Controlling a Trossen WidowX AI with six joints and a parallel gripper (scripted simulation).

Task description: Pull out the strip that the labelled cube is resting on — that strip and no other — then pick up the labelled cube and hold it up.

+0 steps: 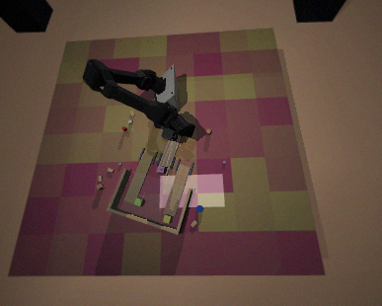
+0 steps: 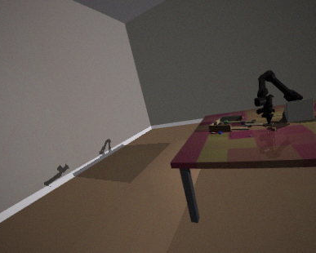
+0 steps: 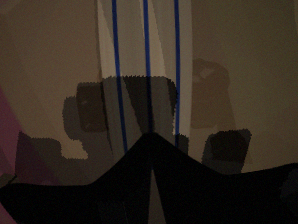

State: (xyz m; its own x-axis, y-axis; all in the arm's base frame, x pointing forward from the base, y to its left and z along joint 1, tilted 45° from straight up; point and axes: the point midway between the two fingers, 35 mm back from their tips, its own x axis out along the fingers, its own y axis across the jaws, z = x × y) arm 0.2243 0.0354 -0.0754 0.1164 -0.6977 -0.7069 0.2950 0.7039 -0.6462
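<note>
The strip lies 90 mm ahead of my gripper tip and 30 mm to the right of it.
</note>
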